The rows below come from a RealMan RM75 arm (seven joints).
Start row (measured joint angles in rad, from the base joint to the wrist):
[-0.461, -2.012, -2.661, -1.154, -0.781, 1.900, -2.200]
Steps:
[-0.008, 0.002, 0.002, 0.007, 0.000, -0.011, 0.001]
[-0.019, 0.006, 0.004, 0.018, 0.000, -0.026, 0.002]
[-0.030, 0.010, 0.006, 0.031, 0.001, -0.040, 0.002]
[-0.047, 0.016, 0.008, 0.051, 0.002, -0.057, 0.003]
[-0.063, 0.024, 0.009, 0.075, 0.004, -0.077, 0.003]
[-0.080, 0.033, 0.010, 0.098, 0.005, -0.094, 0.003]
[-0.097, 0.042, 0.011, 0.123, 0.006, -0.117, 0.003]
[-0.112, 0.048, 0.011, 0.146, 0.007, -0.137, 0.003]
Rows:
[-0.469, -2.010, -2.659, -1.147, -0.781, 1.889, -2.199]
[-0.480, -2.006, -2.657, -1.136, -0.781, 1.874, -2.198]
[-0.491, -2.002, -2.655, -1.123, -0.780, 1.860, -2.198]
[-0.508, -1.996, -2.653, -1.103, -0.779, 1.843, -2.197]
[-0.524, -1.988, -2.652, -1.079, -0.777, 1.823, -2.197]
[-0.541, -1.979, -2.651, -1.056, -0.776, 1.806, -2.197]
[-0.558, -1.970, -2.650, -1.031, -0.775, 1.783, -2.197]
[-0.573, -1.964, -2.650, -1.008, -0.774, 1.763, -2.197]

